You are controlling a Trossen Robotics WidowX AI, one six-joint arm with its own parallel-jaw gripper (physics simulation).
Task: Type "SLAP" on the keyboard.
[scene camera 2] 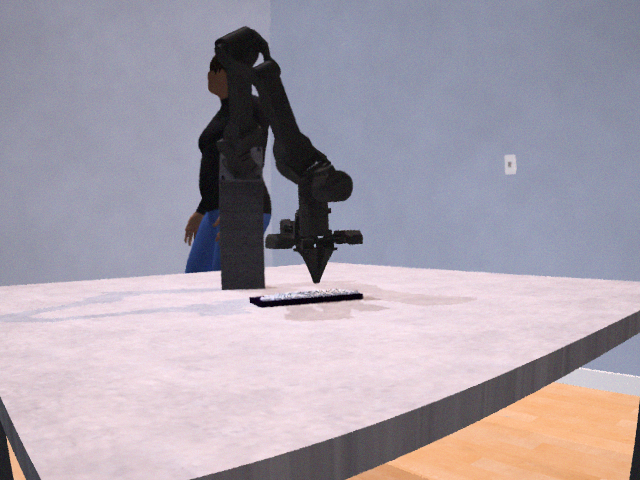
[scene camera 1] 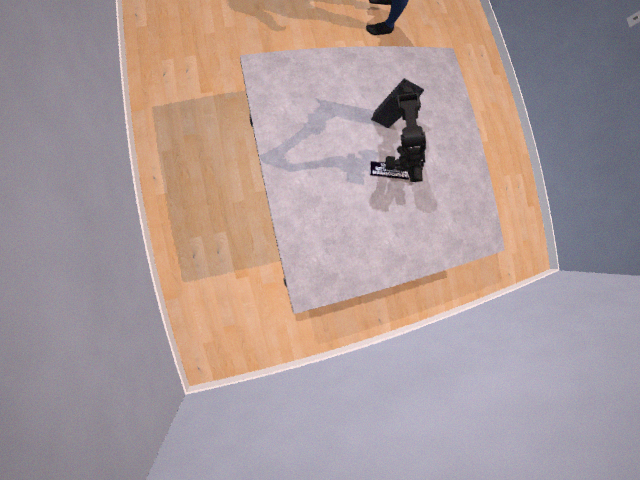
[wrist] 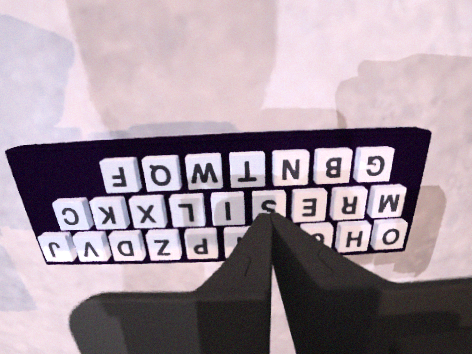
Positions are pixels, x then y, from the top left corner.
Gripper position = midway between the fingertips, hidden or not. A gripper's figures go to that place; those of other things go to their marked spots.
Labels:
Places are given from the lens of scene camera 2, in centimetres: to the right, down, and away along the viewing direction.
my gripper [scene camera 2: 316, 283]: -1, 8, 112
dark keyboard [scene camera 2: 257, 301]: -12, 11, 105

